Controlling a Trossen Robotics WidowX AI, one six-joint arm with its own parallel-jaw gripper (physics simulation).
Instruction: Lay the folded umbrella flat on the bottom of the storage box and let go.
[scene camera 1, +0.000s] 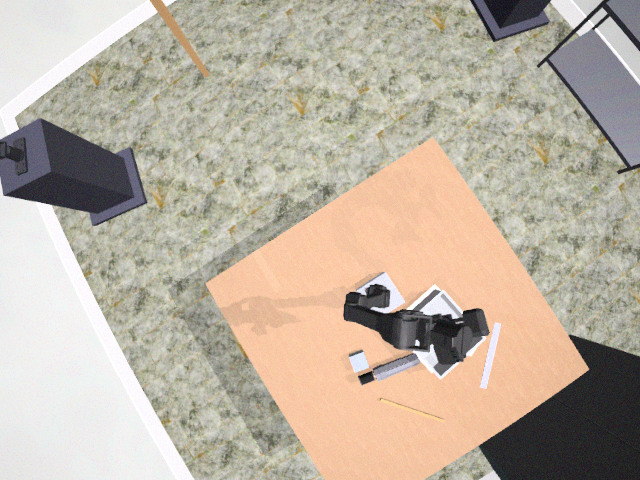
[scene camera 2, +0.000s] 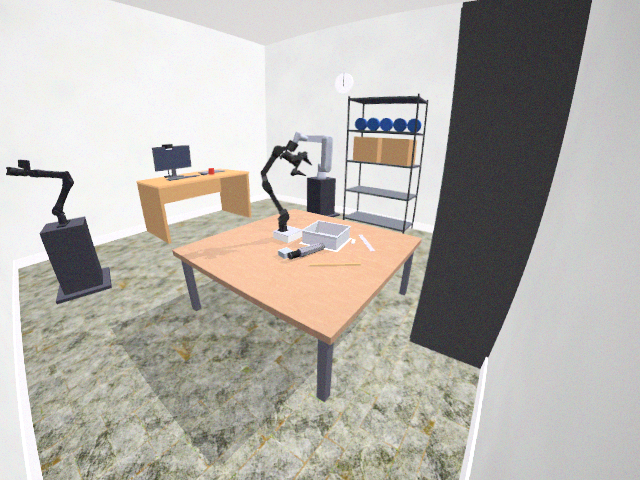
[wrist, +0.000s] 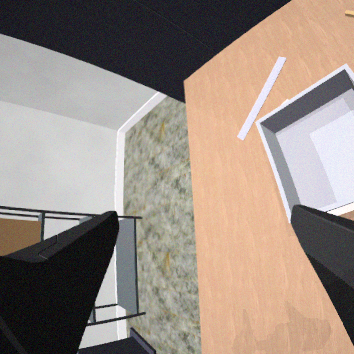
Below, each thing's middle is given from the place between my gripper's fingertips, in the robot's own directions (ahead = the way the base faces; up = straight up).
The white storage box (scene camera 1: 437, 301) lies 15 cm ahead of my hand, 4 cm to the left of it and 44 cm below it.
